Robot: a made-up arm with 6 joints.
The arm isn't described. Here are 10 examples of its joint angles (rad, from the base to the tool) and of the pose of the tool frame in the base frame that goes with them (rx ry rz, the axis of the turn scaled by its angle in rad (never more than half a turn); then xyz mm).
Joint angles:
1: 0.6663 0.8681 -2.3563 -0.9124 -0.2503 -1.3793
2: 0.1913 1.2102 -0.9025 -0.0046 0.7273 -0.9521
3: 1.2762 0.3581 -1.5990 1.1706 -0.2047 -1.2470
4: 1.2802 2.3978 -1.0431 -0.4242 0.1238 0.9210
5: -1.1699 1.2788 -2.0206 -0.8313 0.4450 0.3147
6: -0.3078 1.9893 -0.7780 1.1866 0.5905 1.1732
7: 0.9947 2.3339 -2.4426 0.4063 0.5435 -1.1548
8: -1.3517 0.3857 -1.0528 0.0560 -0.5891 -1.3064
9: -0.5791 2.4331 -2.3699 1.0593 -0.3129 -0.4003
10: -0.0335 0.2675 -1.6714 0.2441 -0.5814 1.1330
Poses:
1: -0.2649 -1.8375 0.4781 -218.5 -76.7 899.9
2: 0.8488 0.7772 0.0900 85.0 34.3 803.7
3: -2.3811 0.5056 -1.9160 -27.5 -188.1 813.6
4: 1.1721 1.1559 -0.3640 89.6 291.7 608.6
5: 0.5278 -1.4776 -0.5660 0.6 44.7 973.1
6: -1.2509 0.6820 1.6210 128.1 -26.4 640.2
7: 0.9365 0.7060 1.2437 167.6 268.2 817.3
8: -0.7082 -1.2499 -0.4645 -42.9 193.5 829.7
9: 1.9747 -1.5054 -0.0183 226.5 -190.8 758.9
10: -1.4180 0.3860 -2.3015 -281.3 -12.2 789.9
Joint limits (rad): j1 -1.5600..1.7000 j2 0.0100..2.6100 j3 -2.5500..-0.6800 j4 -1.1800..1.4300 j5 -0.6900..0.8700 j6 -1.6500..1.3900
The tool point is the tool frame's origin. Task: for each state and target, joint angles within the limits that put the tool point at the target. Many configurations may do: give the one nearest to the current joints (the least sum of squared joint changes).
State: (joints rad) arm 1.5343 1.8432 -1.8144 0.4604 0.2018 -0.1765
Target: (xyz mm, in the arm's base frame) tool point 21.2 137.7 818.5
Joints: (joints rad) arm 1.6312 1.3644 -1.2052 0.7134 0.3815 -0.1104
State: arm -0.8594 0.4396 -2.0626 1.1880 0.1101 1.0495
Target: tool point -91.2 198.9 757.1
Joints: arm -1.1733 0.0810 -1.5150 1.3856 0.1910 1.1047
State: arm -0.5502 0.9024 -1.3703 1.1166 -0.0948 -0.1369
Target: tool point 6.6 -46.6 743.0
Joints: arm -0.7378 1.1589 -0.7461 1.2993 -0.1329 -0.0695
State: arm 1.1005 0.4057 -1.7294 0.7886 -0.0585 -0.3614
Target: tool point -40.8 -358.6 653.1
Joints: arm 1.3837 0.0207 -2.2687 0.4308 -0.0624 -0.4010
